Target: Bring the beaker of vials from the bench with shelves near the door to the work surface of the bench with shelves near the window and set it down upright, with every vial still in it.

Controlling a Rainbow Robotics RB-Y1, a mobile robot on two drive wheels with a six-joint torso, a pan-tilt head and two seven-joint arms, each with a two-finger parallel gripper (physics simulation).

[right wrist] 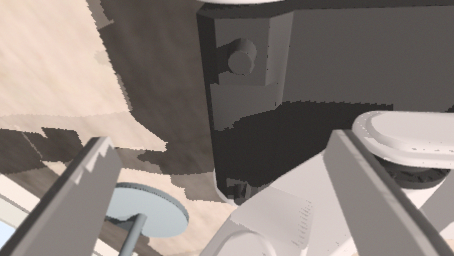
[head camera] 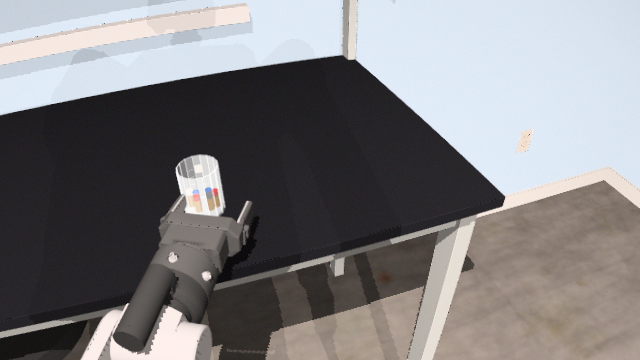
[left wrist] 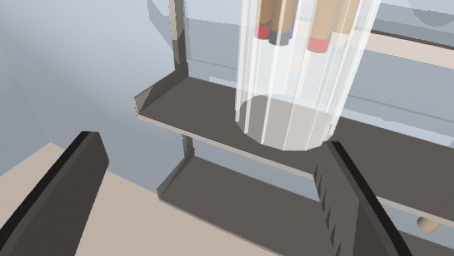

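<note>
The clear beaker (head camera: pixel 201 175) (left wrist: pixel 295 100) stands upright on the black bench top (head camera: pixel 310 150). Several vials with coloured caps (head camera: pixel 211 201) (left wrist: pixel 282 20) stand inside it; the left wrist view shows them upside down. My left gripper (head camera: pixel 215 201) (left wrist: pixel 211 151) is open and empty at the near side of the beaker. The beaker is off-centre, overlapped by the left finger in the head view and the right finger in the left wrist view. Its lower near edge is partly hidden; contact cannot be told. My right gripper (right wrist: pixel 222 147) is open and empty, away from the bench.
A bench post (head camera: pixel 350 30) rises at the far corner, and a leg (head camera: pixel 442 285) stands at the near right. Shelves (left wrist: pixel 210 102) (left wrist: pixel 230 195) show in the left wrist view. The right wrist view shows a light blue-grey disc (right wrist: pixel 155 212) and the robot's dark body (right wrist: pixel 350 55).
</note>
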